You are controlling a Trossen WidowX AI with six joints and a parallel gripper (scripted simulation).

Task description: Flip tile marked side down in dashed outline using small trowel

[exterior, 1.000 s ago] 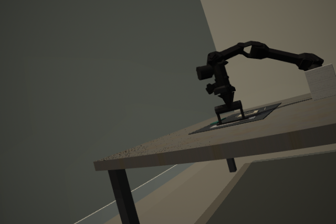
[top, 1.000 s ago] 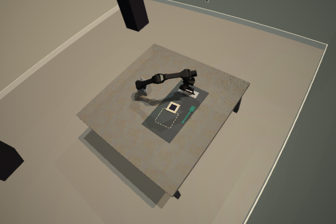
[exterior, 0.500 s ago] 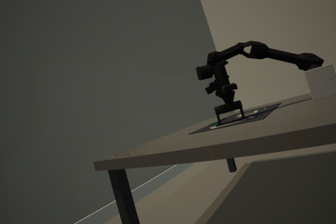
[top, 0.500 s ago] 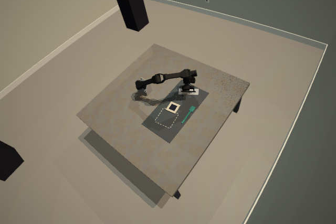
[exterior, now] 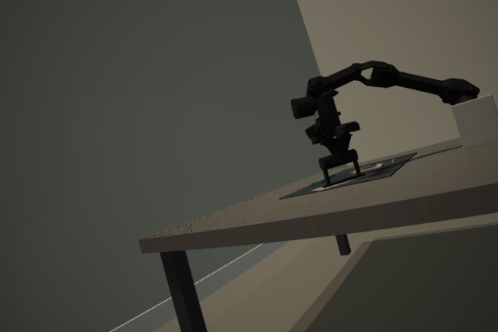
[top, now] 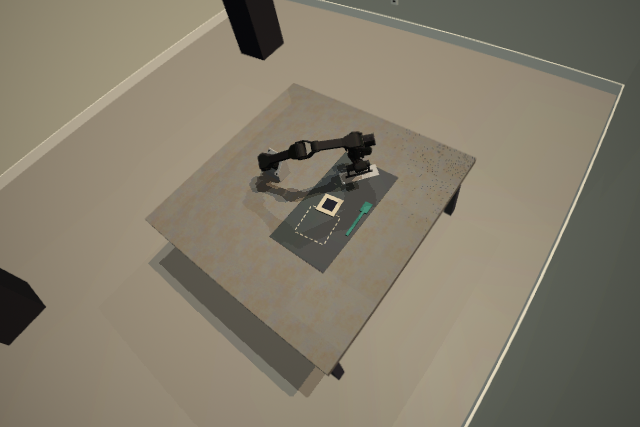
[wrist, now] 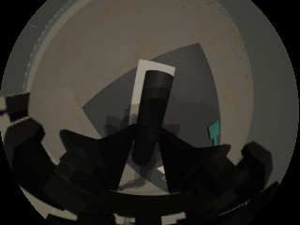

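Right now my gripper tip is 10 mm past the black-handled float, 10 mm to the left of it and 30 mm above it. The rest, counted from my gripper tip: dark mat (10 mm ahead, 220 mm to the right, 80 mm below); green trowel (150 mm ahead, 210 mm to the right, 60 mm below); cream tile (20 mm behind, 230 mm to the right, 60 mm below).
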